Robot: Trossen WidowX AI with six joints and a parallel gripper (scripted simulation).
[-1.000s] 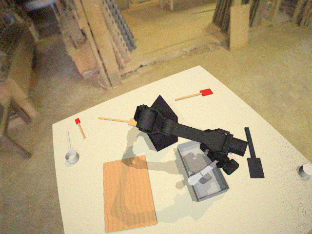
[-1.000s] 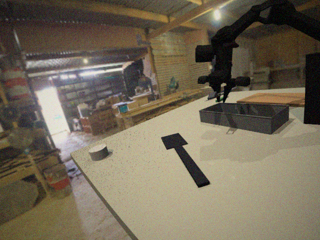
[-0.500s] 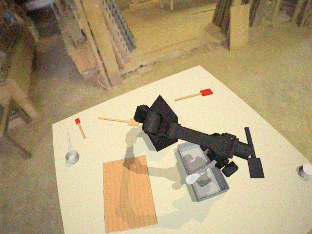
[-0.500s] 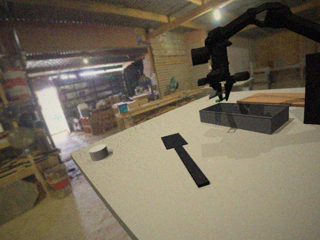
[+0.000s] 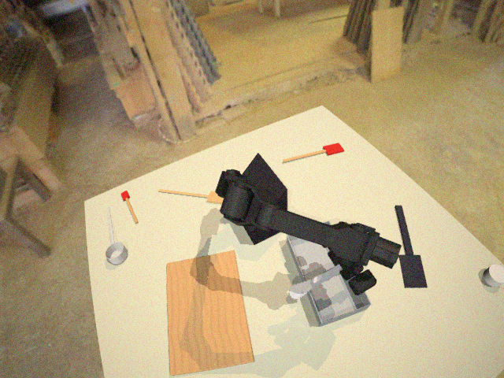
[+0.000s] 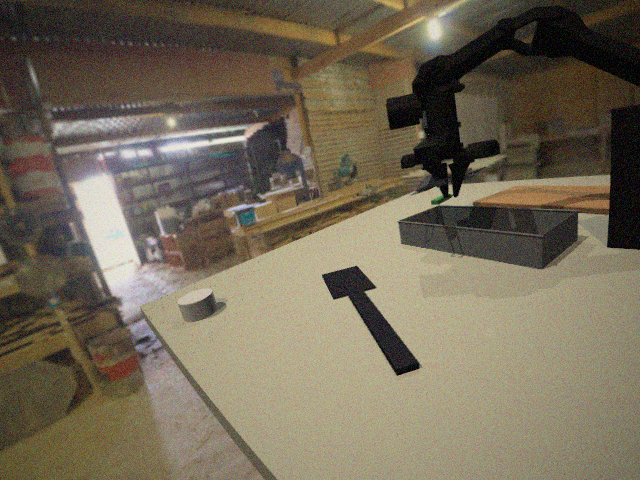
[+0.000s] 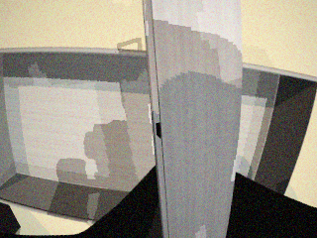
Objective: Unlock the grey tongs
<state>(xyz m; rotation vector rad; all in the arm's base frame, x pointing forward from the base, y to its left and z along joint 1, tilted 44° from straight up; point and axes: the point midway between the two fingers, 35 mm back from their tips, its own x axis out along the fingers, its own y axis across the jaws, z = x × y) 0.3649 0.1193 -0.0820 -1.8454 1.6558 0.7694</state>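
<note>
My gripper tip is 80 mm past the wooden board, 400 mm to the left of it and 90 mm above it. From my gripper tip the other things lie so: grey roasting tin 50 mm behind, 20 mm to the right, 70 mm below; then red spatula 540 mm behind, 250 mm to the left, 90 mm below; then black spatula 10 mm ahead, 290 mm to the left, 100 mm below.
</note>
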